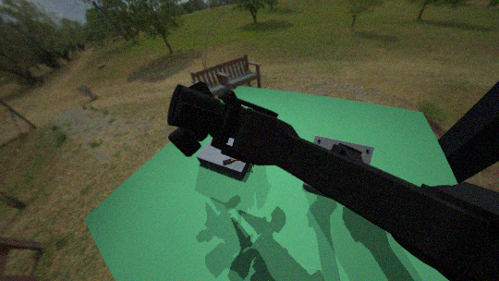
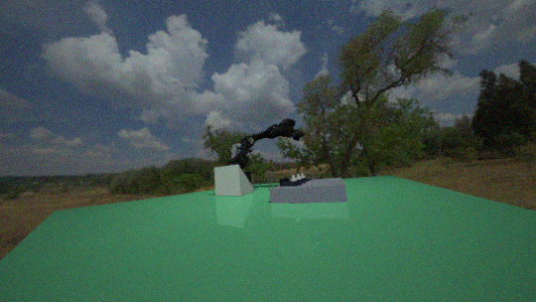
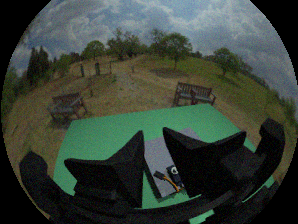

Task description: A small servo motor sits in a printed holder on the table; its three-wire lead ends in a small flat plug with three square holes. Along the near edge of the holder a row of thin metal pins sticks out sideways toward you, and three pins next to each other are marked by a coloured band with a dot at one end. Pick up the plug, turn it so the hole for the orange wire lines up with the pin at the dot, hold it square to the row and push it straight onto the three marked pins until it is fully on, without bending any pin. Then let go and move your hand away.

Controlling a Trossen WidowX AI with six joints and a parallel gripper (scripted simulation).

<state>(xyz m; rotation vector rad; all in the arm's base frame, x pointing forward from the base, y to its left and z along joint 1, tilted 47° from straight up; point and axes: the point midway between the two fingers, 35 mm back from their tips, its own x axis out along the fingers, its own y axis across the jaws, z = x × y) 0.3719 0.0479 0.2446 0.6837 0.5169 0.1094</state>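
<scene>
The servo lies 170 mm to the right of my gripper tip and 250 mm below it. The rest, counted from my gripper tip: holder (110 mm ahead, 150 mm to the right, 280 mm below).
</scene>
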